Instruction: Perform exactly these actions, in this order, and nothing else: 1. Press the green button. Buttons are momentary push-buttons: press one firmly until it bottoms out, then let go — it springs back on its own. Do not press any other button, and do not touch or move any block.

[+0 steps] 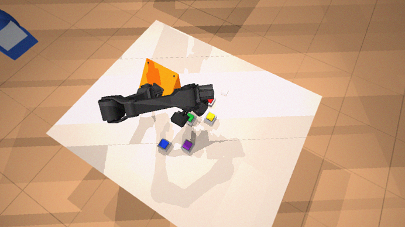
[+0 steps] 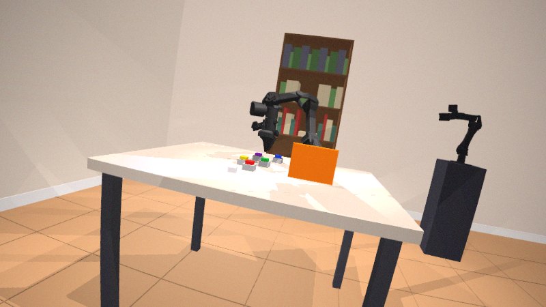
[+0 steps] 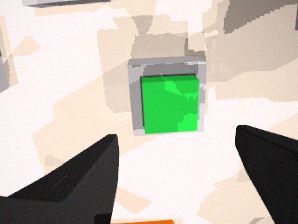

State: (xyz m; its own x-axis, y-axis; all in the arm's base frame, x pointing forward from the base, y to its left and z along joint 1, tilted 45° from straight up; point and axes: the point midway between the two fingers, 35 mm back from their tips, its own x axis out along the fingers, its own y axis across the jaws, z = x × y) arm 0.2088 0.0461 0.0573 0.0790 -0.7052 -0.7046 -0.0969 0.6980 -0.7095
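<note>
Now: gripper tip 40 mm above the green button. From my gripper tip the other things lie so: purple button: 80 mm ahead, 120 mm to the right, 40 mm below; then red button: 20 mm ahead, 140 mm to the left, 40 mm below; then yellow button: 80 mm ahead, 60 mm to the left, 40 mm below.
</note>
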